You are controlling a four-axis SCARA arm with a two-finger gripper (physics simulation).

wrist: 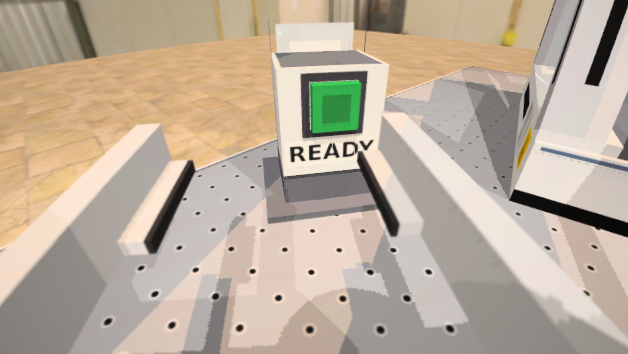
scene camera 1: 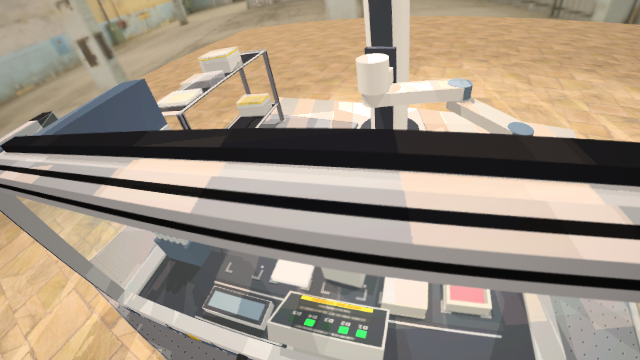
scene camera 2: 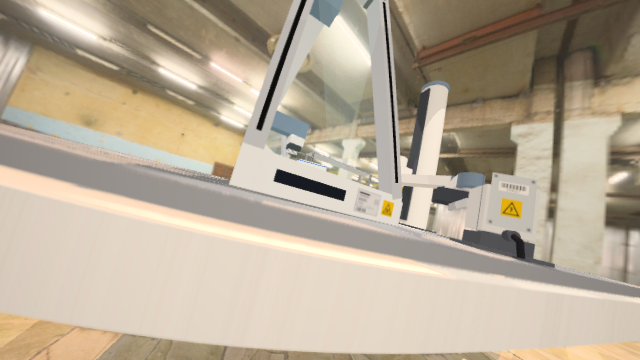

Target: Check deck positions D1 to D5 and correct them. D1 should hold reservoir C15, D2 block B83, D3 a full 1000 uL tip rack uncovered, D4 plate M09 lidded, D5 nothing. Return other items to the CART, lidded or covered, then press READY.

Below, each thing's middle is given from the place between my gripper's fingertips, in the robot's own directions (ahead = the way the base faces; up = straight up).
The READY button box [scene camera 2: 474, 198] is 9 cm ahead of my hand, 6 cm to the left of it and 4 cm below it.
